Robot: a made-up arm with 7 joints. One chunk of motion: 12 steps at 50 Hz.
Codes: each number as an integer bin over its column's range. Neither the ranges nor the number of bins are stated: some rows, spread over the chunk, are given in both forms.
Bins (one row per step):
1: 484 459 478 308 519 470
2: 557 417 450 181 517 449
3: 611 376 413 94 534 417
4: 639 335 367 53 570 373
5: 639 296 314 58 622 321
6: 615 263 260 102 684 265
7: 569 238 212 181 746 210
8: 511 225 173 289 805 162
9: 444 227 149 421 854 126
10: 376 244 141 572 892 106
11: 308 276 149 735 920 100
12: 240 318 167 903 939 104
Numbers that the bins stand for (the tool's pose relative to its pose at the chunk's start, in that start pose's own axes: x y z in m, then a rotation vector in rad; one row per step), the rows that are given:
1: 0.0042 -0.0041 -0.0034 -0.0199 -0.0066 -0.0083
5: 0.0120 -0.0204 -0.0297 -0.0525 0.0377 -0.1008
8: 0.0056 -0.0275 -0.0523 -0.0224 0.1165 -0.1995
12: -0.0080 -0.0182 -0.0533 0.0575 0.1742 -0.2355
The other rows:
2: 0.0079 -0.0083 -0.0079 -0.0364 -0.0075 -0.0213
3: 0.0106 -0.0124 -0.0139 -0.0478 -0.0002 -0.0412
4: 0.0120 -0.0165 -0.0212 -0.0531 0.0153 -0.0685
6: 0.0108 -0.0237 -0.0384 -0.0467 0.0644 -0.1355
7: 0.0085 -0.0262 -0.0460 -0.0364 0.0911 -0.1697
9: 0.0022 -0.0273 -0.0561 -0.0052 0.1376 -0.2218
10: -0.0012 -0.0256 -0.0574 0.0144 0.1539 -0.2342
11: -0.0046 -0.0224 -0.0561 0.0356 0.1660 -0.2379

